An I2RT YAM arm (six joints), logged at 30 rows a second.
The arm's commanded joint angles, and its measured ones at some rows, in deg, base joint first. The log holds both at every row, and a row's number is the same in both.
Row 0, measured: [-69.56 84.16 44.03 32.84 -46.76 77.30]
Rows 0 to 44, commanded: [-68.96 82.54 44.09 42.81 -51.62 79.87]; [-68.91 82.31 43.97 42.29 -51.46 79.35]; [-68.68 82.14 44.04 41.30 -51.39 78.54]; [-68.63 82.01 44.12 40.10 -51.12 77.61]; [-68.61 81.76 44.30 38.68 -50.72 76.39]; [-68.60 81.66 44.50 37.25 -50.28 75.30]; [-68.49 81.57 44.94 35.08 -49.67 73.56]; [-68.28 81.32 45.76 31.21 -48.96 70.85]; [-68.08 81.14 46.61 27.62 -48.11 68.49]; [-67.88 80.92 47.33 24.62 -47.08 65.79]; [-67.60 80.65 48.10 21.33 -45.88 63.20]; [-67.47 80.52 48.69 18.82 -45.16 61.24]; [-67.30 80.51 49.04 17.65 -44.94 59.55]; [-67.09 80.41 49.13 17.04 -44.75 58.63]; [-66.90 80.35 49.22 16.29 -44.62 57.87]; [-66.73 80.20 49.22 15.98 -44.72 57.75]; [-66.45 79.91 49.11 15.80 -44.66 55.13]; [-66.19 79.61 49.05 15.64 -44.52 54.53]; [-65.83 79.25 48.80 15.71 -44.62 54.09]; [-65.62 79.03 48.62 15.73 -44.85 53.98]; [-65.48 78.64 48.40 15.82 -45.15 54.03]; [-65.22 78.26 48.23 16.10 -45.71 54.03]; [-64.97 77.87 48.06 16.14 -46.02 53.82]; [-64.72 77.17 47.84 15.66 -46.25 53.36]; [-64.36 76.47 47.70 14.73 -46.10 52.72]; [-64.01 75.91 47.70 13.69 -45.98 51.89]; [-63.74 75.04 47.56 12.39 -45.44 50.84]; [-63.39 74.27 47.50 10.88 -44.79 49.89]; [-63.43 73.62 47.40 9.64 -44.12 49.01]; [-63.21 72.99 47.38 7.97 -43.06 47.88]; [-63.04 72.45 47.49 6.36 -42.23 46.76]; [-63.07 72.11 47.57 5.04 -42.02 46.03]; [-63.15 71.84 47.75 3.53 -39.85 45.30]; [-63.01 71.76 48.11 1.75 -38.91 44.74]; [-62.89 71.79 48.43 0.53 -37.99 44.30]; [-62.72 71.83 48.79 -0.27 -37.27 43.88]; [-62.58 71.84 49.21 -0.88 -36.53 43.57]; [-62.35 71.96 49.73 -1.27 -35.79 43.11]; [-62.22 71.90 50.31 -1.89 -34.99 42.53]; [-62.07 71.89 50.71 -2.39 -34.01 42.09]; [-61.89 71.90 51.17 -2.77 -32.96 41.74]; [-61.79 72.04 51.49 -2.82 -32.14 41.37]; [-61.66 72.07 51.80 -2.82 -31.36 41.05]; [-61.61 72.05 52.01 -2.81 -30.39 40.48]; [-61.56 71.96 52.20 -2.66 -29.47 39.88]
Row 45, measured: [-62.06 72.16 49.54 -2.87 -34.17 43.00]
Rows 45 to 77, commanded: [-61.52 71.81 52.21 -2.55 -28.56 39.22]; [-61.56 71.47 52.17 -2.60 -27.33 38.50]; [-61.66 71.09 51.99 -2.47 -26.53 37.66]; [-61.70 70.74 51.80 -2.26 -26.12 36.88]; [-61.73 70.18 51.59 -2.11 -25.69 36.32]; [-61.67 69.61 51.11 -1.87 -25.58 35.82]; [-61.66 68.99 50.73 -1.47 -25.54 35.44]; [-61.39 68.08 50.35 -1.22 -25.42 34.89]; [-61.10 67.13 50.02 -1.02 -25.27 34.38]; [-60.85 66.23 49.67 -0.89 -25.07 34.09]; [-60.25 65.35 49.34 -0.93 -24.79 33.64]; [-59.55 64.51 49.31 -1.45 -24.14 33.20]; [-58.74 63.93 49.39 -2.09 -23.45 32.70]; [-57.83 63.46 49.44 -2.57 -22.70 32.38]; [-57.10 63.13 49.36 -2.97 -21.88 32.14]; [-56.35 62.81 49.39 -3.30 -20.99 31.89]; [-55.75 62.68 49.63 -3.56 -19.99 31.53]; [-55.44 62.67 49.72 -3.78 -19.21 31.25]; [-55.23 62.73 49.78 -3.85 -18.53 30.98]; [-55.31 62.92 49.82 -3.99 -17.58 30.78]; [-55.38 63.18 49.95 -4.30 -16.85 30.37]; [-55.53 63.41 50.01 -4.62 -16.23 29.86]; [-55.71 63.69 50.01 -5.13 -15.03 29.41]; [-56.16 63.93 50.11 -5.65 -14.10 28.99]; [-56.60 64.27 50.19 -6.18 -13.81 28.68]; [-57.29 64.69 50.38 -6.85 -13.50 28.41]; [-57.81 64.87 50.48 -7.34 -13.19 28.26]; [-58.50 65.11 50.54 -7.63 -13.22 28.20]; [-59.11 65.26 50.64 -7.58 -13.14 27.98]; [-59.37 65.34 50.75 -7.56 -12.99 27.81]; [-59.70 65.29 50.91 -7.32 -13.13 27.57]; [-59.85 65.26 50.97 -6.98 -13.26 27.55]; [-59.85 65.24 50.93 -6.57 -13.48 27.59]
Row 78, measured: [-58.59 65.36 48.90 -8.93 -17.82 28.58]
